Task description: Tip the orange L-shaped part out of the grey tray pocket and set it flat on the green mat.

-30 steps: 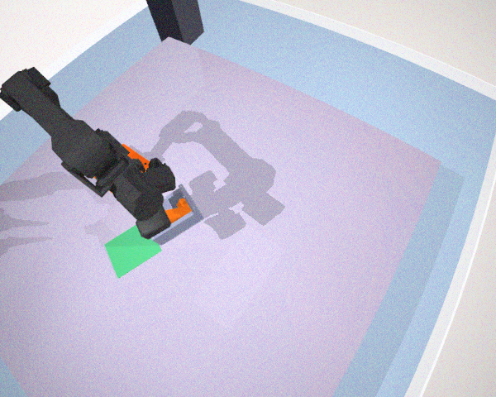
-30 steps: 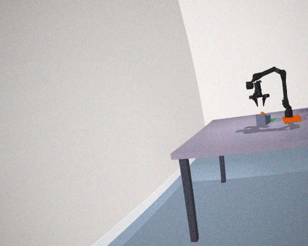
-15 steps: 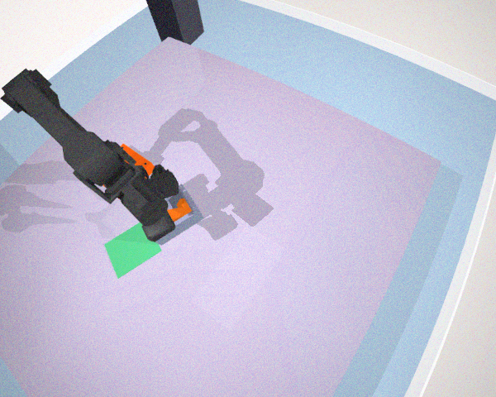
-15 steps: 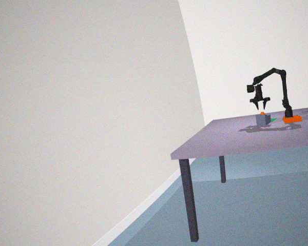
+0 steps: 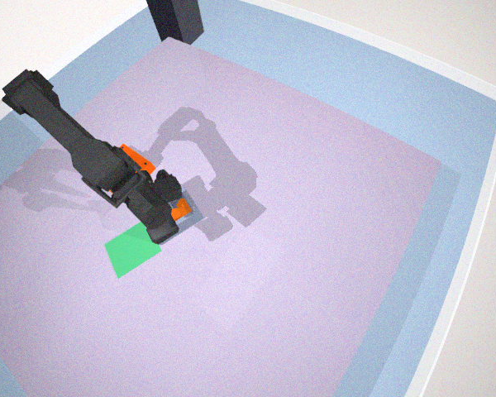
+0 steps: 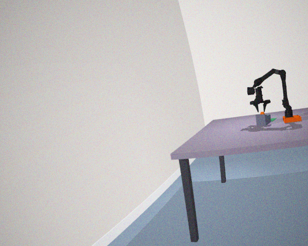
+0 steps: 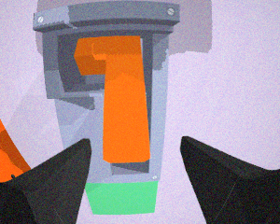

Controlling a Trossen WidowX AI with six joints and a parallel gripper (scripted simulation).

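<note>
My gripper tip is now 8 cm past the green mat, 12 cm to the left of it and 11 cm above it.
</note>
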